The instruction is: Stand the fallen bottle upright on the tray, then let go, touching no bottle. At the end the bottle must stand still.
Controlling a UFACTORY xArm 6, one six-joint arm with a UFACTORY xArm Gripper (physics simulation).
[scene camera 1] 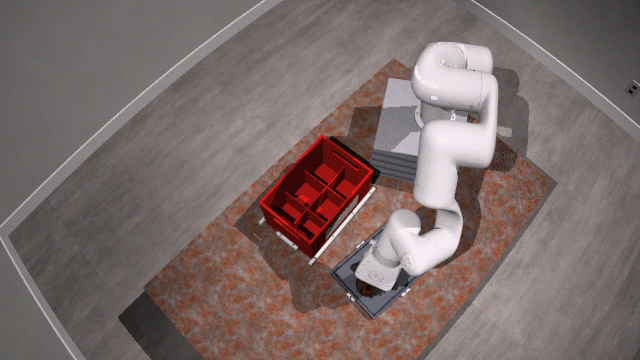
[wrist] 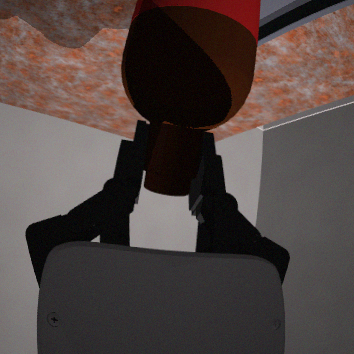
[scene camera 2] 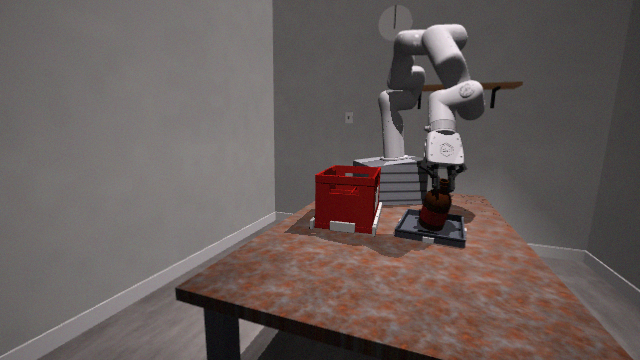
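Pixels of known places: gripper, fingertip midpoint: (scene camera 1: 366, 291) (wrist: 170, 141) (scene camera 2: 443, 191); arm's base, link origin: (scene camera 1: 435, 117) (scene camera 2: 394, 158).
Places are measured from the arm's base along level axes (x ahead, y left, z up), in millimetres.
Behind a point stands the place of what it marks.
Note:
A brown bottle (scene camera 1: 368, 289) @(x 533, y 156, z -9 mm) (scene camera 2: 436, 209) @(x 539, y 139, z -90 mm) (wrist: 185, 65) @(x 479, y 133, z -50 mm) with a red label is in the dark grey tray (scene camera 1: 376, 314) @(x 546, y 214, z -162 mm) (scene camera 2: 458, 243) @(x 558, y 201, z -177 mm). It leans a little, with its neck to the right in scene camera 2, its lower end at the tray floor. Whether its base lies flat cannot be told. My gripper (scene camera 2: 443, 184) @(x 535, y 153, z -38 mm) (wrist: 170, 141) @(x 535, y 153, z -38 mm) is shut on the bottle's neck, one finger on each side, with the mouth pointing toward the palm in the wrist view. In scene camera 1 the arm hides the fingers and much of the bottle.
A red crate (scene camera 1: 316, 197) @(x 397, y -135, z -94 mm) (scene camera 2: 346, 205) @(x 532, y -122, z -104 mm) with empty compartments stands beside the tray, in white corner strips on the brown-grey table (scene camera 1: 225, 300) @(x 800, y -155, z -188 mm) (scene camera 2: 350, 280) @(x 824, y -53, z -188 mm). The arm's grey stepped base (scene camera 1: 395, 125) @(x 97, y -80, z -13 mm) (scene camera 2: 400, 185) @(x 139, y 37, z -102 mm) stands behind them. The tray has a low raised rim.

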